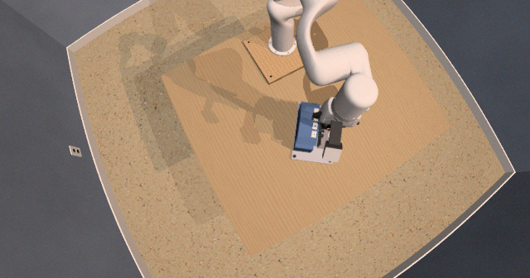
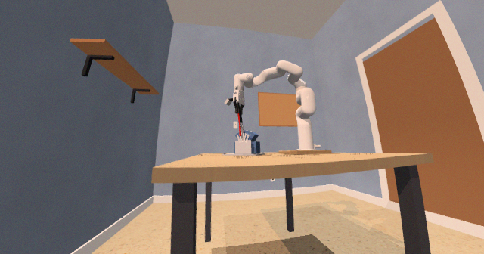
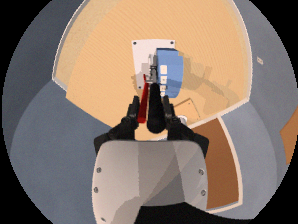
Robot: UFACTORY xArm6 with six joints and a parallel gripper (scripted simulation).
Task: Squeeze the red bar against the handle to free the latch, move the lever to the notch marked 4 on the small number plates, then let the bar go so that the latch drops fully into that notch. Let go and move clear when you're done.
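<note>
Right now my hand is 110 mm above the red bar, 20 mm to the right of it and 10 mm past it.
</note>
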